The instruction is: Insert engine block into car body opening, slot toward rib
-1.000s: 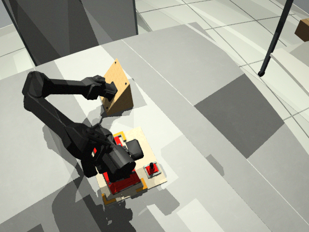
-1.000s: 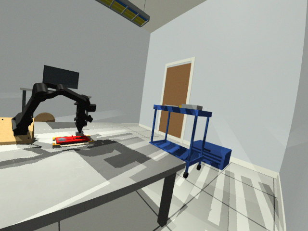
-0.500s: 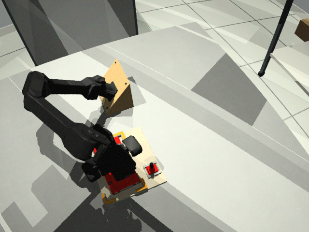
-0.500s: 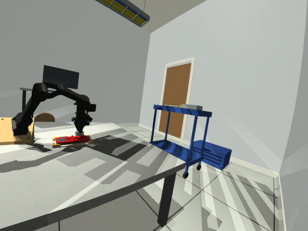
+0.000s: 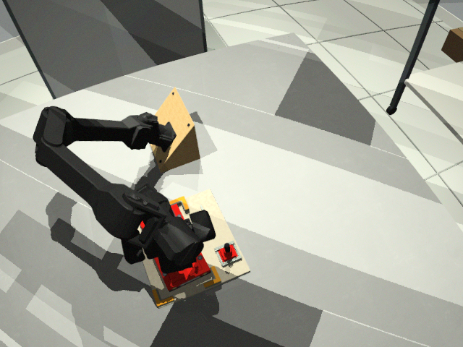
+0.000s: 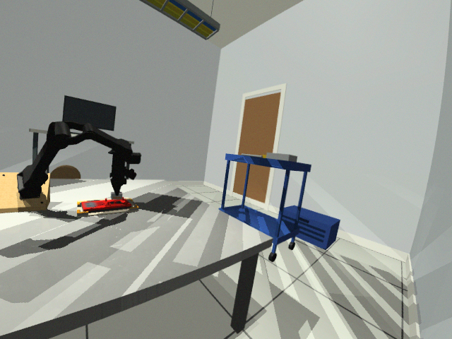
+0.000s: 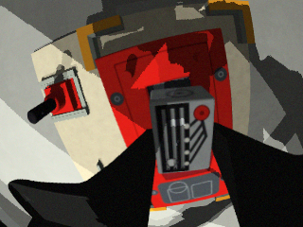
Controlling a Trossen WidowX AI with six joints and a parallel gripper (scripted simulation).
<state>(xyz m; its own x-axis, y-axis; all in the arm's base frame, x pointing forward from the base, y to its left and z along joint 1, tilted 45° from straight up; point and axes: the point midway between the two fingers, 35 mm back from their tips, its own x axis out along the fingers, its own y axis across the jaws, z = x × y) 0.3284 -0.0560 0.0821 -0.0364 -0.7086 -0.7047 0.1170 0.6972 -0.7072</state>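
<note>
My gripper tip is 1 cm above the grey engine block.
</note>
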